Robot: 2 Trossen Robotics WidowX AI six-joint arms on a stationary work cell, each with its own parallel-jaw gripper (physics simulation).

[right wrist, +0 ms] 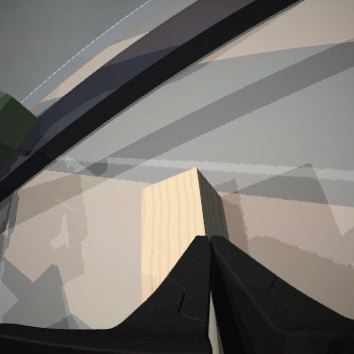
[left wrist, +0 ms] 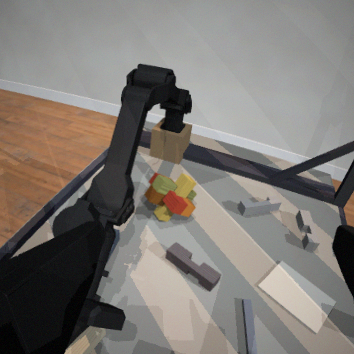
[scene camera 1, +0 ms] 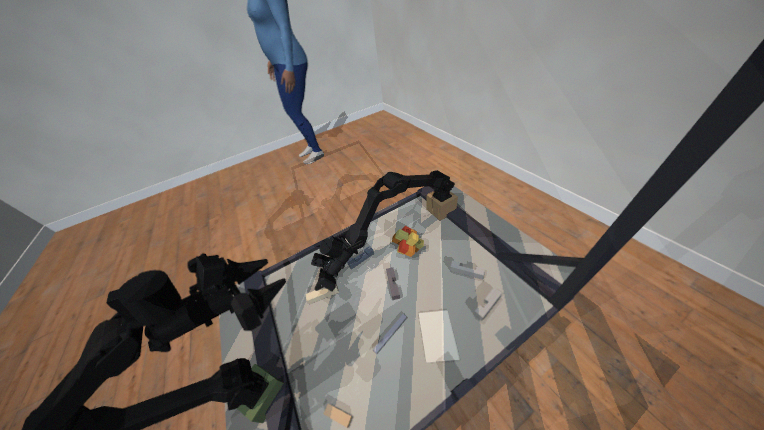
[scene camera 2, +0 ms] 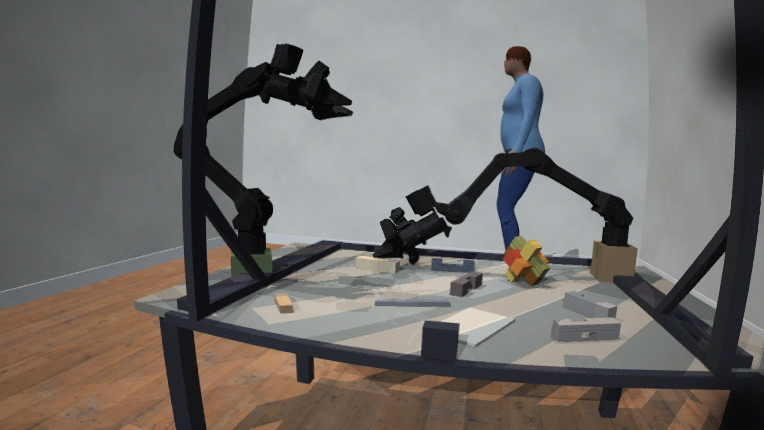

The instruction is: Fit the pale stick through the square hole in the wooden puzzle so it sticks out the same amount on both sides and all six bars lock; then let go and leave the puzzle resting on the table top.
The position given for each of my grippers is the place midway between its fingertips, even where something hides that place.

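With my left gripper (scene camera 1: 276,269) I am holding nothing; it is open. My right gripper (scene camera 2: 373,256), meanwhile, has its grip on a pale stick (right wrist: 174,210), and the stick is still resting on the table.
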